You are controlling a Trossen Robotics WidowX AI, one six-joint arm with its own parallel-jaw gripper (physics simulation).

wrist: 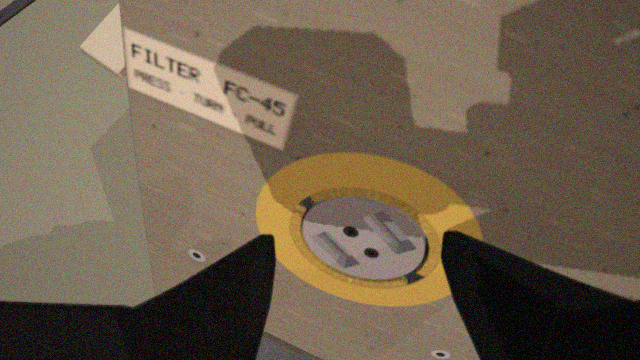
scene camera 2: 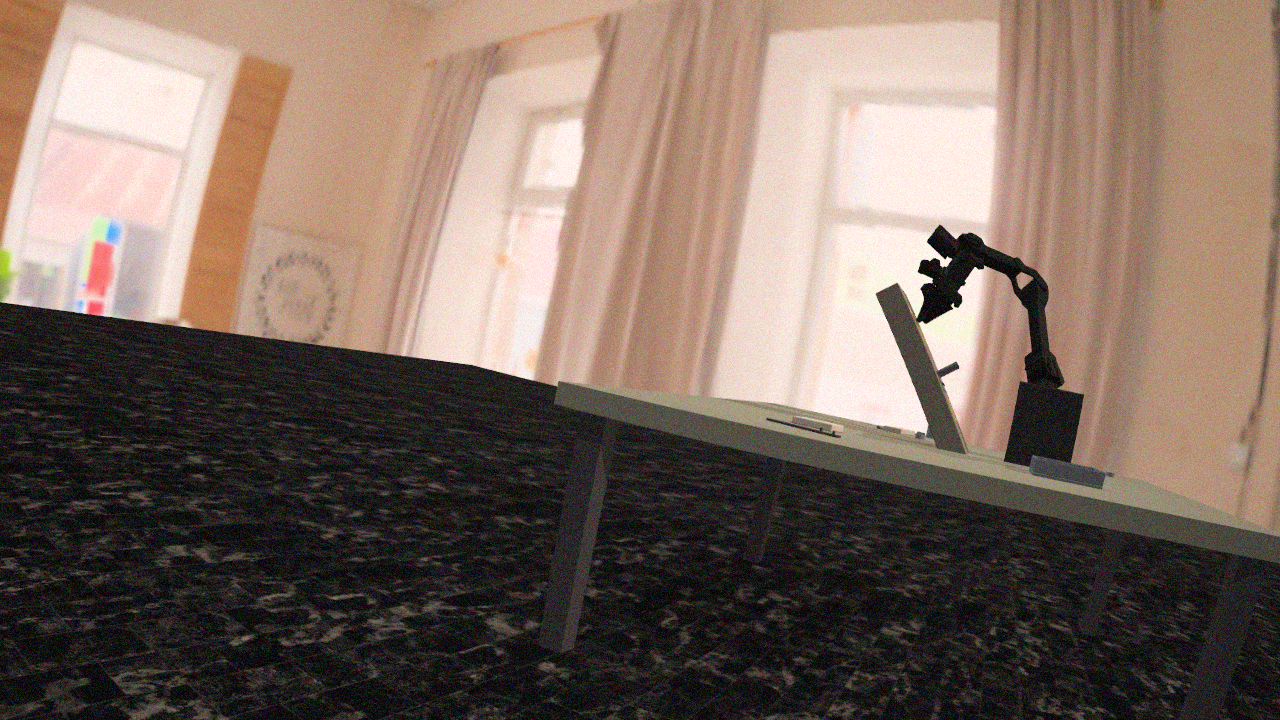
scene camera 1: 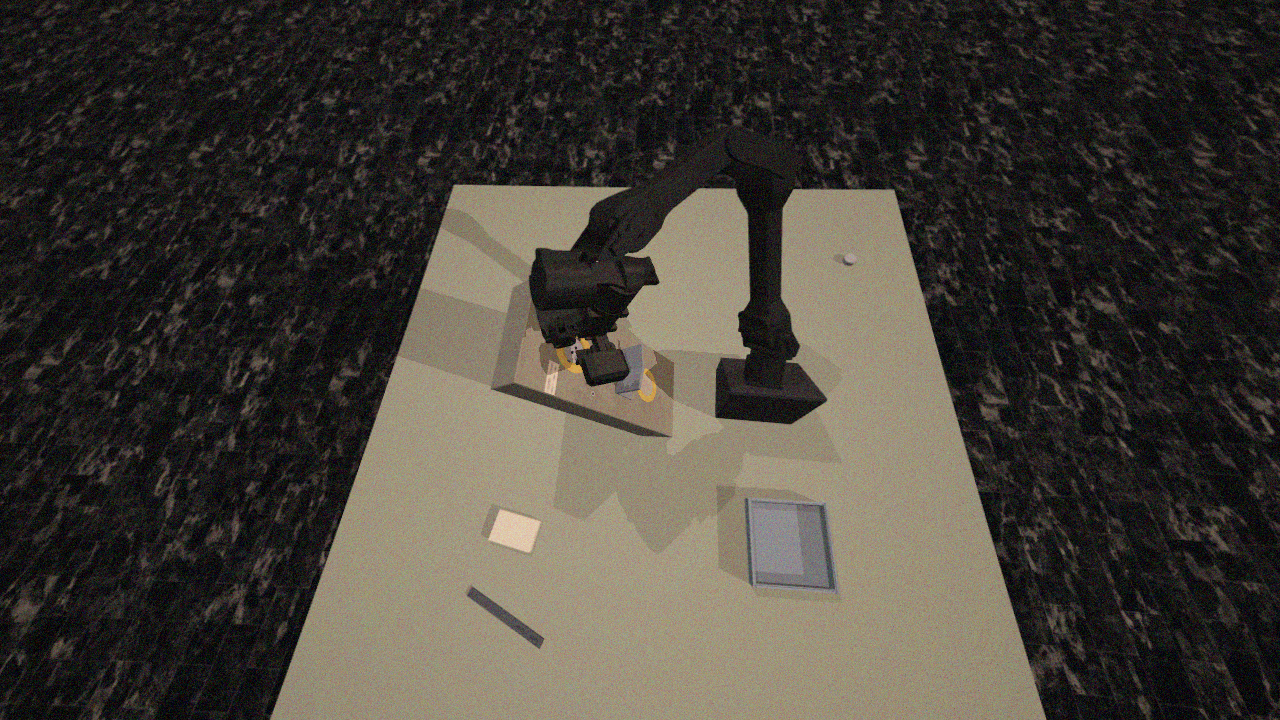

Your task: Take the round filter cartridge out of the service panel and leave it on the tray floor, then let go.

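Note:
The round filter cartridge (wrist: 363, 270) is a light grey disc with two raised ribs and two dark holes, seated inside a yellow ring (wrist: 320, 172) on the tilted service panel (scene camera 1: 631, 417) (scene camera 2: 921, 368) (wrist: 190, 185). My gripper (wrist: 358, 246) (scene camera 2: 921, 319) is open and empty. In the wrist view its fingertips stand on either side of the disc, over the ring; whether they touch the panel I cannot tell. In the first scene view the arm hides part of the cartridge. The blue-grey tray (scene camera 1: 750, 546) (scene camera 2: 1066, 471) lies on the table near the arm's base.
A grey-blue flap or handle (scene camera 1: 631, 368) (scene camera 2: 948, 368) sticks out of the panel beside a second yellow ring (scene camera 1: 648, 394). A label (wrist: 210, 87) is on the panel. A cream block (scene camera 1: 514, 531), a dark bar (scene camera 1: 505, 617) and a small white ball (scene camera 1: 849, 259) are on the table.

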